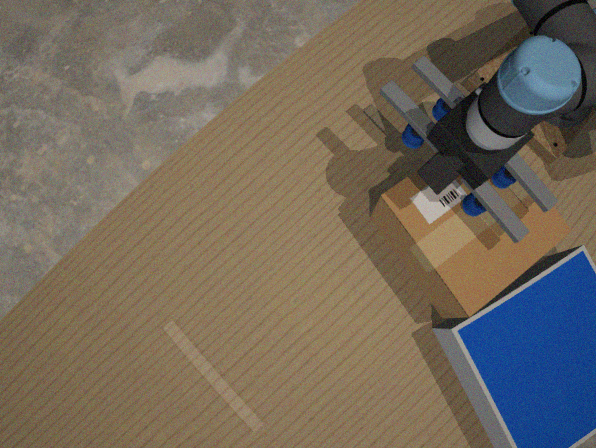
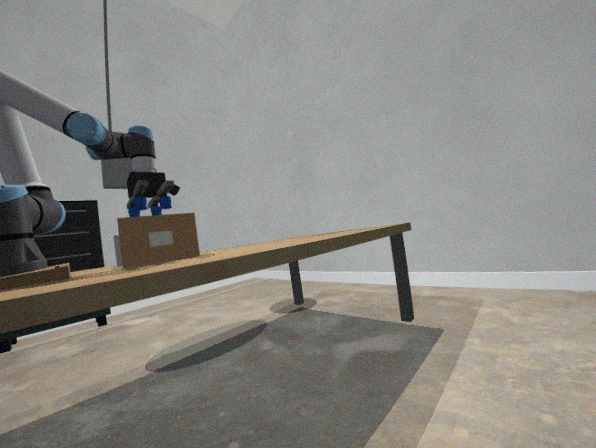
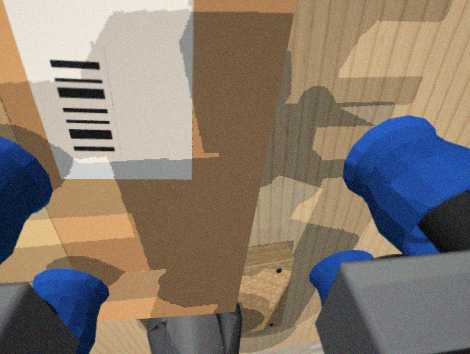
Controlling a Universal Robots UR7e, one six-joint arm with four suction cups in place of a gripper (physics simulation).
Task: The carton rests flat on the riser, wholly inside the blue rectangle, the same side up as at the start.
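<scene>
The carton [image 1: 505, 260] [image 2: 140, 245] [image 3: 215, 215] is a brown box with a barcode label on its upper face. It stands on the wooden table against the end of the riser, wholly outside the blue rectangle; I cannot tell whether it is slightly tilted. The grey riser [image 1: 467, 370] bears the blue rectangle [image 1: 530, 350]. My suction gripper [image 1: 457, 157] [image 2: 150, 205] [image 3: 200, 215] is above the carton's far end. Two blue cups are over the carton and two are past its edge, over the table. The cups appear apart from the carton, released, though their lips are partly hidden.
The wooden table [image 1: 225, 250] [image 2: 280, 247] has a pale strip [image 1: 212, 375] on it. The arm's base plate [image 3: 265, 295] lies beyond the carton. A dark drawer cabinet [image 2: 75, 235] stands behind the table, with a grey box [image 2: 114, 175] above it.
</scene>
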